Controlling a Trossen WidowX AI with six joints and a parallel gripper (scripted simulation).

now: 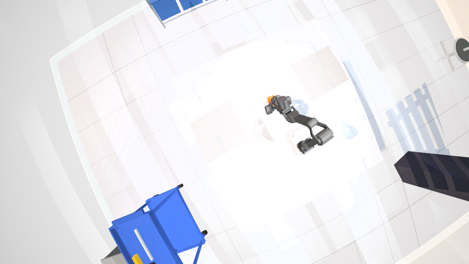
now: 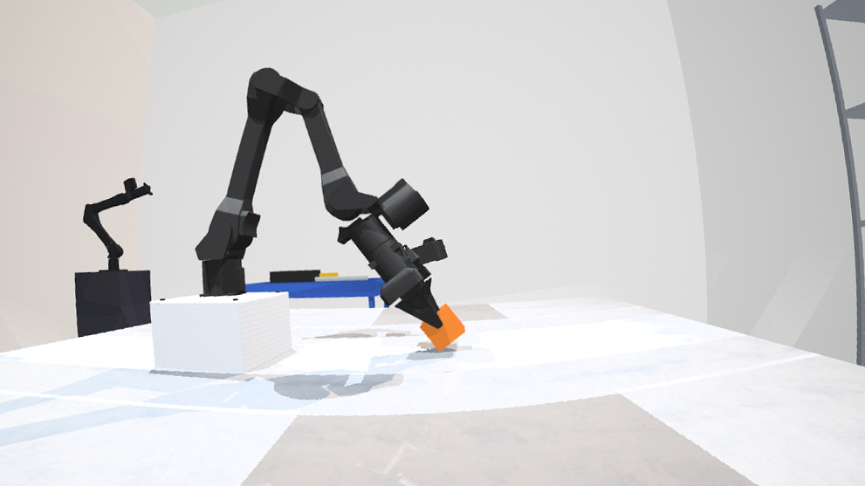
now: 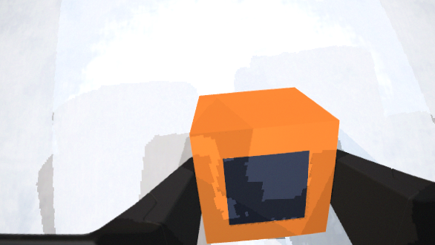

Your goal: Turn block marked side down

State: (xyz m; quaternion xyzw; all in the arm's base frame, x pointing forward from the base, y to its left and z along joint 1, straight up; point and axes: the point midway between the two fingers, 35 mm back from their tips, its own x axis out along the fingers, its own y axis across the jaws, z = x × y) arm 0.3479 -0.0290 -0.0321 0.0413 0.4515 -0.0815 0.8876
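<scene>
The block is 10 mm behind my gripper tip and 10 mm above it.
</scene>
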